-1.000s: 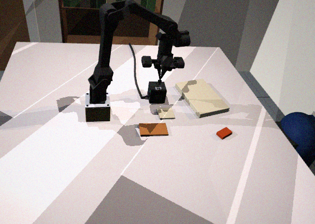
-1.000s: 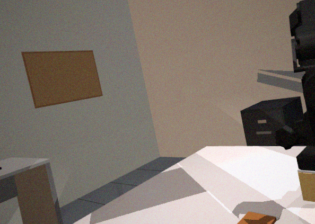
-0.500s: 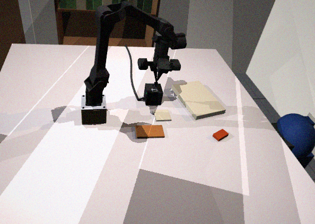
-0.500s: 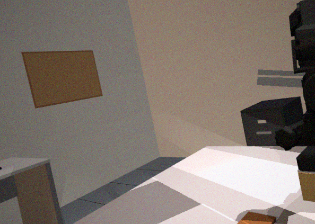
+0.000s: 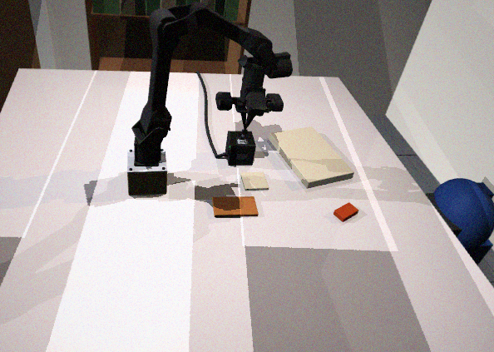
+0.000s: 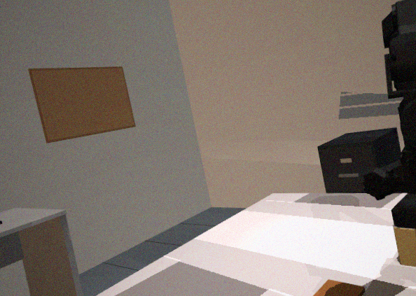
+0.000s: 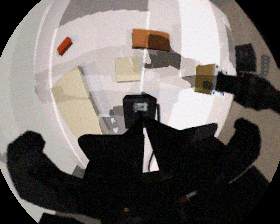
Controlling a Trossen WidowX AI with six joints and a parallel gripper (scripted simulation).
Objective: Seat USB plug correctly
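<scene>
My gripper tip is now 2 cm above the USB plug. Round my gripper tip: cream pad 3 cm ahead, 10 cm to the right, 13 cm below; then orange pad 4 cm behind, 20 cm to the right, 13 cm below; then pale-rimmed socket 6 cm below.
</scene>
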